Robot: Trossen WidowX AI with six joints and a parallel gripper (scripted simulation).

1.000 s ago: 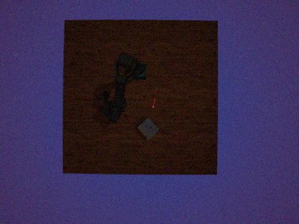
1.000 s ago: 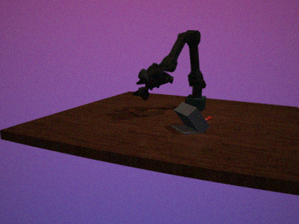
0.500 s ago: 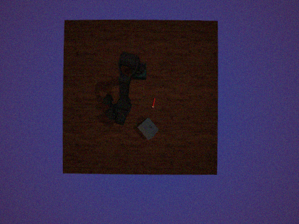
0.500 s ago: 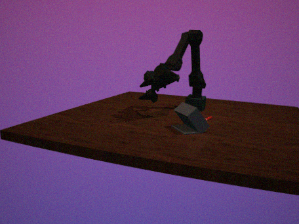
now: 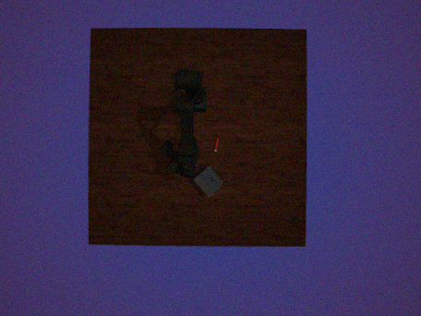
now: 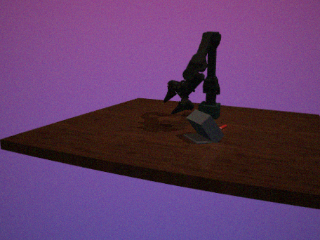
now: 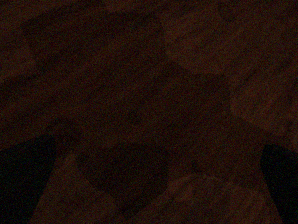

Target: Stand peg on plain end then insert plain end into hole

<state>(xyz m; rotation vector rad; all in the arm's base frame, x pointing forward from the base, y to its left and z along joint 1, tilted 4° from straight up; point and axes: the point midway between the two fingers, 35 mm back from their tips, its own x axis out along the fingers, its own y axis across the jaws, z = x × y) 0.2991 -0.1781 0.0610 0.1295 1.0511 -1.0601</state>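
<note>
The red peg lies 250 mm to the left of my gripper tip, 80 mm below it and 20 mm behind it. The rest, counted from my gripper tip: thin flat base plate: 170 mm ahead, 160 mm to the left, 90 mm below; then grey sloped panel: 180 mm to the left, 160 mm ahead, 40 mm below.
</note>
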